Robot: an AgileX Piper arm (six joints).
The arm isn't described. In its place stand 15 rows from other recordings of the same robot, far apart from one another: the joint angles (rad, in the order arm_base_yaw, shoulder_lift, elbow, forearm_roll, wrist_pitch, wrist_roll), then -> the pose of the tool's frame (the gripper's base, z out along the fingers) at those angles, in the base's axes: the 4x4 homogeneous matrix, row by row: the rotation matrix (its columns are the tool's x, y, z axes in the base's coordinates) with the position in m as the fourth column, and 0 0 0 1 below.
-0.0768, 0.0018, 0.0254, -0.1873, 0.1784, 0.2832 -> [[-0.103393, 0.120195, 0.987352, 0.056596], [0.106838, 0.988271, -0.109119, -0.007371], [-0.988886, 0.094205, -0.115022, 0.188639], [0, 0, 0, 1]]
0.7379, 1.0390, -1.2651, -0.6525, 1.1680, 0.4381 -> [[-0.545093, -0.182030, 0.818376, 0.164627], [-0.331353, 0.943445, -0.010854, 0.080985], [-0.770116, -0.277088, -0.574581, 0.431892], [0, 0, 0, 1]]
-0.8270, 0.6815, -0.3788, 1.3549, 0.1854, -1.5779 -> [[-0.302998, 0.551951, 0.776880, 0.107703], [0.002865, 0.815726, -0.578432, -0.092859], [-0.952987, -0.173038, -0.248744, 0.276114], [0, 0, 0, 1]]
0.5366, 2.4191, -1.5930, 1.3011, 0.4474, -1.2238 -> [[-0.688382, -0.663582, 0.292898, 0.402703], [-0.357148, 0.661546, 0.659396, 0.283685], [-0.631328, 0.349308, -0.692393, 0.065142], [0, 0, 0, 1]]
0.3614, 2.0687, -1.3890, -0.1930, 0.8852, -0.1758 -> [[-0.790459, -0.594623, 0.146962, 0.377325], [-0.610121, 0.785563, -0.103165, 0.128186], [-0.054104, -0.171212, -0.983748, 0.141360], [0, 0, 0, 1]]
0.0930, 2.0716, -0.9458, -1.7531, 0.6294, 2.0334 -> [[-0.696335, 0.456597, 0.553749, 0.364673], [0.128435, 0.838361, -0.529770, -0.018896], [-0.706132, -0.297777, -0.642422, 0.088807], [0, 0, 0, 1]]
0.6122, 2.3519, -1.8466, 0.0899, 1.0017, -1.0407 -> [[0.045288, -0.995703, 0.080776, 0.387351], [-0.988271, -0.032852, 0.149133, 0.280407], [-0.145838, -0.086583, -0.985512, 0.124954], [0, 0, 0, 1]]
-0.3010, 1.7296, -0.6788, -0.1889, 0.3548, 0.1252 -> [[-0.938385, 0.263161, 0.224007, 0.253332], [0.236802, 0.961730, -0.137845, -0.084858], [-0.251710, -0.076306, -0.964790, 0.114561], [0, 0, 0, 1]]
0.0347, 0.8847, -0.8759, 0.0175, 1.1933, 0.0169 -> [[-0.898034, -0.020884, 0.439430, 0.139157], [-0.007814, 0.999472, 0.031531, 0.006312], [-0.439857, 0.024882, -0.897723, 0.325829], [0, 0, 0, 1]]
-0.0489, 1.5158, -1.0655, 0.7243, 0.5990, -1.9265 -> [[-0.004232, -0.768705, 0.639590, 0.323130], [-0.893521, 0.290089, 0.342738, 0.018224], [-0.449002, -0.570036, -0.688082, 0.275974], [0, 0, 0, 1]]
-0.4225, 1.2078, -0.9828, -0.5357, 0.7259, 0.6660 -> [[-0.479642, 0.743985, 0.465221, 0.213091], [0.469030, 0.665470, -0.580656, -0.129607], [-0.741589, -0.060304, -0.668139, 0.327243], [0, 0, 0, 1]]
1.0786, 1.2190, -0.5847, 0.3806, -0.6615, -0.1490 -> [[-0.080482, -0.747138, 0.659778, 0.137789], [0.171659, 0.641646, 0.747545, 0.213023], [-0.981863, 0.173421, 0.076612, 0.296717], [0, 0, 0, 1]]
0.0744, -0.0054, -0.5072, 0.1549, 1.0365, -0.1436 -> [[-0.403675, -0.220326, 0.887977, -0.006986], [-0.093902, 0.975422, 0.199335, 0.011596], [-0.910071, -0.002917, -0.414442, 0.282067], [0, 0, 0, 1]]
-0.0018, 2.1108, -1.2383, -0.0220, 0.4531, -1.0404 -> [[-0.466260, -0.822244, 0.326370, 0.400883], [-0.871565, 0.490173, -0.010217, -0.001598], [-0.151576, -0.289216, -0.945187, 0.097609], [0, 0, 0, 1]]
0.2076, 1.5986, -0.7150, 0.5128, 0.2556, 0.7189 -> [[-0.539866, 0.689827, 0.482373, 0.276310], [0.837776, 0.495963, 0.228368, 0.069736], [-0.081705, 0.527409, -0.845674, 0.163390], [0, 0, 0, 1]]
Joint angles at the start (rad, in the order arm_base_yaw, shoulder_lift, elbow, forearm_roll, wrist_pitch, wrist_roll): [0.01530, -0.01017, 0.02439, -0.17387, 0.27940, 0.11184]
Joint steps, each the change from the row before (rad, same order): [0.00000, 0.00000, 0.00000, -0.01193, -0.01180, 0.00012]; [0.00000, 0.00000, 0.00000, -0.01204, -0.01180, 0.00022]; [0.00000, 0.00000, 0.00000, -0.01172, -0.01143, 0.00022]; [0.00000, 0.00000, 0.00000, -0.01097, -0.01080, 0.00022]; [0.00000, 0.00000, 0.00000, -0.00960, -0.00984, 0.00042]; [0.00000, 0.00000, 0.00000, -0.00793, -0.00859, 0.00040]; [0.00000, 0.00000, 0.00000, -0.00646, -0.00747, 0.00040]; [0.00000, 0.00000, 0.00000, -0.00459, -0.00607, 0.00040]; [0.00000, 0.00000, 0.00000, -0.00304, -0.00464, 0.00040]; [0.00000, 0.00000, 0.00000, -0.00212, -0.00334, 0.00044]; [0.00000, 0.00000, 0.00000, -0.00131, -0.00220, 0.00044]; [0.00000, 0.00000, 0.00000, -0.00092, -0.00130, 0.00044]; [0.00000, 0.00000, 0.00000, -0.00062, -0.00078, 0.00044]
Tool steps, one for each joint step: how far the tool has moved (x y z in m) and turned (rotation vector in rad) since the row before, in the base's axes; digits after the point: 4 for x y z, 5 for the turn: [0.0002, -0.0001, 0.0011, -0.01176, -0.01180, 0.00121]; [0.0002, -0.0001, 0.0011, -0.01178, -0.01178, 0.00133]; [0.0002, -0.0001, 0.0011, -0.01147, -0.01138, 0.00141]; [0.0002, 0.0000, 0.0010, -0.01073, -0.01073, 0.00146]; [0.0001, 0.0000, 0.0009, -0.00917, -0.00975, 0.00143]; [0.0001, 0.0000, 0.0008, -0.00753, -0.00849, 0.00135]; [0.0001, 0.0000, 0.0007, -0.00606, -0.00737, 0.00126]; [0.0001, 0.0001, 0.0006, -0.00420, -0.00597, 0.00109]; [0.0001, 0.0001, 0.0004, -0.00265, -0.00456, 0.00088]; [0.0000, 0.0000, 0.0003, -0.00169, -0.00328, 0.00063]; [0.0000, 0.0000, 0.0002, -0.00088, -0.00216, 0.00041]; [0.0000, 0.0000, 0.0001, -0.00049, -0.00129, 0.00021]; [0.0000, 0.0000, 0.0001, -0.00018, -0.00078, 0.00010]
